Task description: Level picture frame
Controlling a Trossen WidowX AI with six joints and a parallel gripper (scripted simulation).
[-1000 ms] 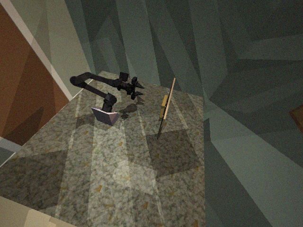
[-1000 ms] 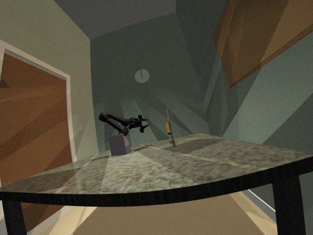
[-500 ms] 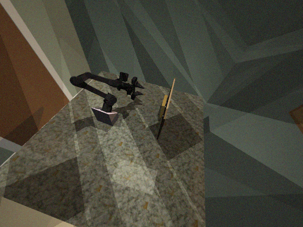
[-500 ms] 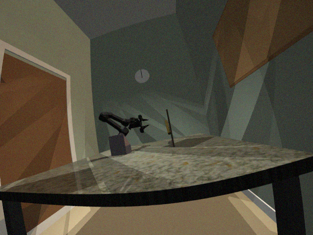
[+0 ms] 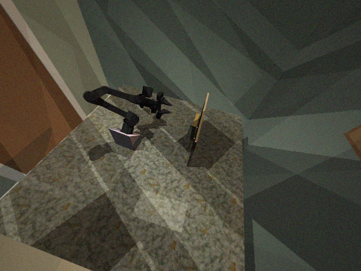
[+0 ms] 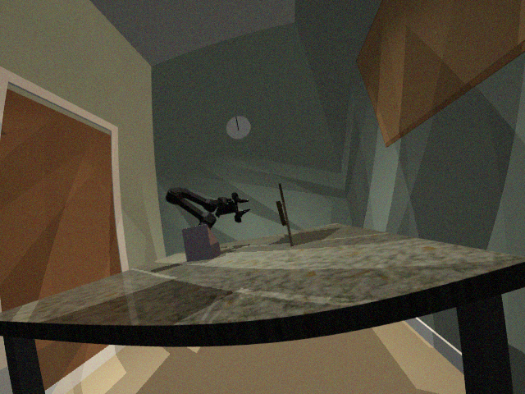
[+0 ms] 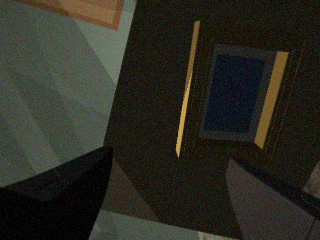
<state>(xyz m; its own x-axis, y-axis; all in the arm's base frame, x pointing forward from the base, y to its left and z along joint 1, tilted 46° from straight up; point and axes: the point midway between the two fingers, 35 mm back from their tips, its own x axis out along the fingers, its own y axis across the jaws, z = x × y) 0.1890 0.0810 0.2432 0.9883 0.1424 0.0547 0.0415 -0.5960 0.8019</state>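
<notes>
My gripper tip is now 19 cm short of the picture frame, 9 cm above it and 1 cm to the right of it. The rest, counted from my gripper tip: thin upright wall panel 20 cm ahead, 10 cm below, 1 cm to the left.
</notes>
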